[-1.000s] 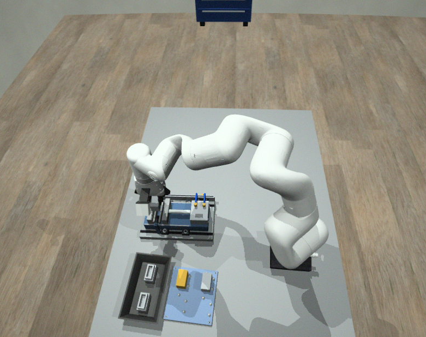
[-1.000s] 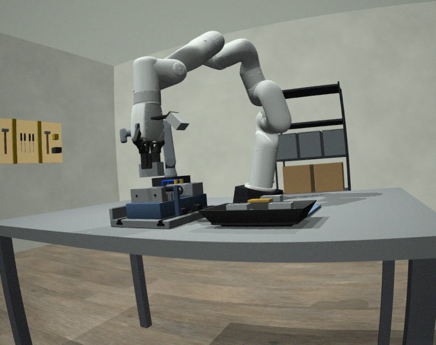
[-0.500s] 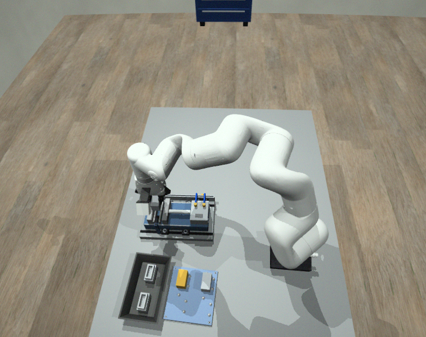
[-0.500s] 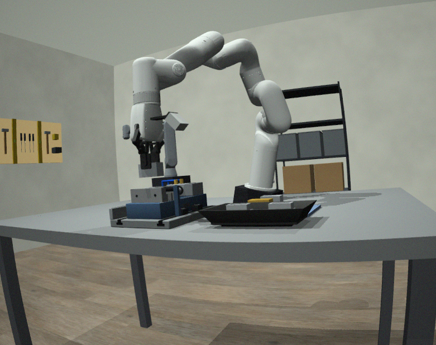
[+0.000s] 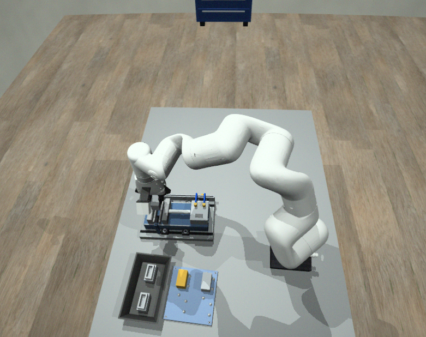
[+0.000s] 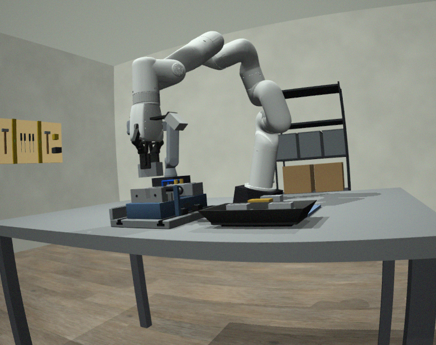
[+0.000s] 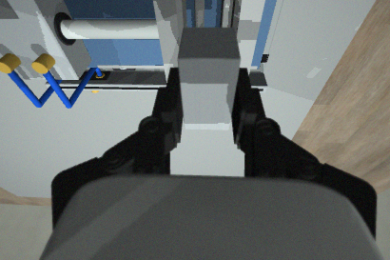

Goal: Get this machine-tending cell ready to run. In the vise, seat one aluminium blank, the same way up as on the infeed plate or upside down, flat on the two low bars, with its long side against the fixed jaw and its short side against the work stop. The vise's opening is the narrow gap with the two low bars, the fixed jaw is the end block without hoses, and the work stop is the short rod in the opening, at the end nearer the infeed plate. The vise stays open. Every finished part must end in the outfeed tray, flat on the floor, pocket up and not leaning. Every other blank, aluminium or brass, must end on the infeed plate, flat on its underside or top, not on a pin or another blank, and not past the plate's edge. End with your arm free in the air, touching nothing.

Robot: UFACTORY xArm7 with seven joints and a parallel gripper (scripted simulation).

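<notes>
My gripper is now 30 mm short of the fixed jaw, 10 mm to the right of it and 90 mm above it. From my hand the other things lie so: white piston rod: 90 mm behind, 10 mm to the right, 90 mm below; brass blank: 150 mm behind, 240 mm to the left, 140 mm below; vise: 70 mm behind, 130 mm below.
</notes>
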